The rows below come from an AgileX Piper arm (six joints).
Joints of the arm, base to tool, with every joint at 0 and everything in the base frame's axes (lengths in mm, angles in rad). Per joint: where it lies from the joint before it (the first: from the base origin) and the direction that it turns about. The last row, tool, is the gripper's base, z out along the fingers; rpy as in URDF.
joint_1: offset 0 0 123 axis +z
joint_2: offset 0 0 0 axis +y
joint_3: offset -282.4 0 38.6 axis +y
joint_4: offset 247.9 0 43.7 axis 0.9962 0 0.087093
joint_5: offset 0 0 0 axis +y
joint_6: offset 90.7 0 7.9 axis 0.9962 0 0.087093
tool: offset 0 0 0 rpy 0 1.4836 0
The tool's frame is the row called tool.
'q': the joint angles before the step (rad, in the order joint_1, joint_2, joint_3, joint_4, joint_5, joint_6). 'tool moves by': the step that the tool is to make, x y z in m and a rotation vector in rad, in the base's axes. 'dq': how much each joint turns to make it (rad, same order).
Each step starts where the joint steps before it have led.
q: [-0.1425, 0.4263, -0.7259, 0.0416, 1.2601, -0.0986]
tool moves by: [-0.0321, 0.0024, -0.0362, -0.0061, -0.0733, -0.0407]
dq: [-0.0001, -0.2243, 0.1479, -0.0252, 0.0018, 0.0408]
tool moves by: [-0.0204, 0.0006, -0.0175, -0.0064, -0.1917, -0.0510]
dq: [0.0000, -0.2035, 0.0793, -0.0268, -0.0667, 0.0576]
